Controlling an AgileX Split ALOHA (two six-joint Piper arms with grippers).
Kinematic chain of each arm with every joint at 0, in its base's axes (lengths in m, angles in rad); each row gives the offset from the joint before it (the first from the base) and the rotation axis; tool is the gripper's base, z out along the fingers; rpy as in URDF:
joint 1: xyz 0 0 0.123 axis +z
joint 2: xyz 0 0 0 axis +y
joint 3: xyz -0.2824 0 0.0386 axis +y
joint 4: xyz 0.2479 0 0.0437 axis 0.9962 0 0.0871
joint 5: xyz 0 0 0 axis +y
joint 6: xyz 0.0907 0 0.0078 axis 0.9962 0 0.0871
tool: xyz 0 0 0 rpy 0 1.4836 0
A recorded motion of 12 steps. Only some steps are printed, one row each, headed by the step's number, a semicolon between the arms.
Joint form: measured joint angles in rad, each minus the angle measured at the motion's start. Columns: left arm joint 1, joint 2, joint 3, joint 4, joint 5, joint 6; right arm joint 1, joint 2, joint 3, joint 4, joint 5, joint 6.
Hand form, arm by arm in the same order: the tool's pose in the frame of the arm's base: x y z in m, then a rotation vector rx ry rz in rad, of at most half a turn. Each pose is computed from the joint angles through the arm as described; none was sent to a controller.
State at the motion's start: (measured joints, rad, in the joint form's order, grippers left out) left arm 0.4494 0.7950 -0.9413 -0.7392 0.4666 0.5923; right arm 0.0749 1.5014 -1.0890 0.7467 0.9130 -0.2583
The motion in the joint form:
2: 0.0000 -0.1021 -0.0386 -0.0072 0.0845 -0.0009; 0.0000 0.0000 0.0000 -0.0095 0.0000 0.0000
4: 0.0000 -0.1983 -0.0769 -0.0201 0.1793 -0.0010; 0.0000 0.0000 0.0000 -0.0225 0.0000 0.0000
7: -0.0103 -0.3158 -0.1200 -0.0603 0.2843 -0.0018; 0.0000 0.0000 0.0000 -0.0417 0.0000 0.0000
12: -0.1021 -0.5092 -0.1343 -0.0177 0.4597 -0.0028; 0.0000 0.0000 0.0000 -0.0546 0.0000 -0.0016
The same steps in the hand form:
2: 0.1201 0.0219 0.4409 -0.1446 1.6107 -0.0063; 0.2947 0.0707 0.2797 0.0427 2.6392 0.8526
4: 0.0878 0.0004 0.4555 -0.0593 1.5621 -0.0249; 0.2945 0.0700 0.2791 0.0336 2.6444 0.8375
7: 0.0455 -0.0279 0.4675 0.0484 1.4897 -0.0669; 0.2943 0.0690 0.2783 0.0203 2.6519 0.8151
12: -0.0215 -0.0610 0.4546 0.2720 1.4558 -0.0839; 0.2942 0.0682 0.2777 0.0092 2.6564 0.7996

